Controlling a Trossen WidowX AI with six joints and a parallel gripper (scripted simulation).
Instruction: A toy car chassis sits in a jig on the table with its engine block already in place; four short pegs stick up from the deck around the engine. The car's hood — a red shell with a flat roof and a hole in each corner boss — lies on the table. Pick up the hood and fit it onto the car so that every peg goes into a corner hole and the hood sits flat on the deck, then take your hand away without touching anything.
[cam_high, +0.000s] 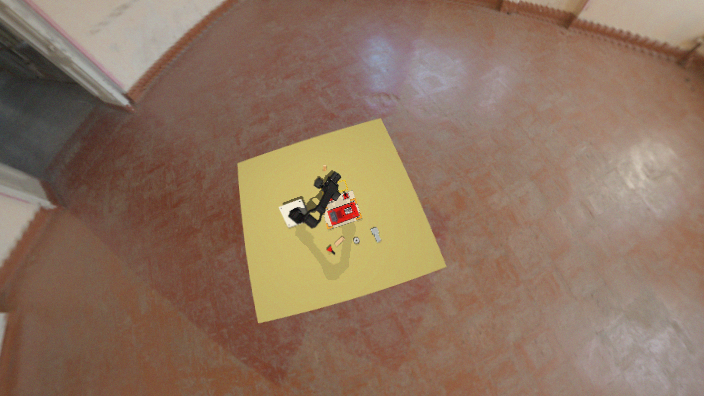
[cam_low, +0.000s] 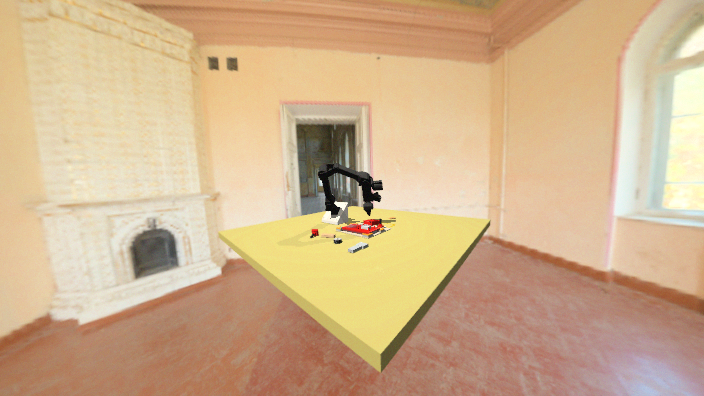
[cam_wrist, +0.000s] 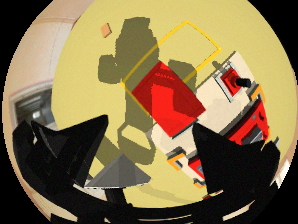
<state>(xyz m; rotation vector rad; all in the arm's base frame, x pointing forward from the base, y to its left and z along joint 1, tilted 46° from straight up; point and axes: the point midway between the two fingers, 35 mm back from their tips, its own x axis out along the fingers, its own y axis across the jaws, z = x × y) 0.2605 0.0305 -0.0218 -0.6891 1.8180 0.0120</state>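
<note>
The red hood is 6 cm below my gripper tip and 1 cm ahead of it.
</note>
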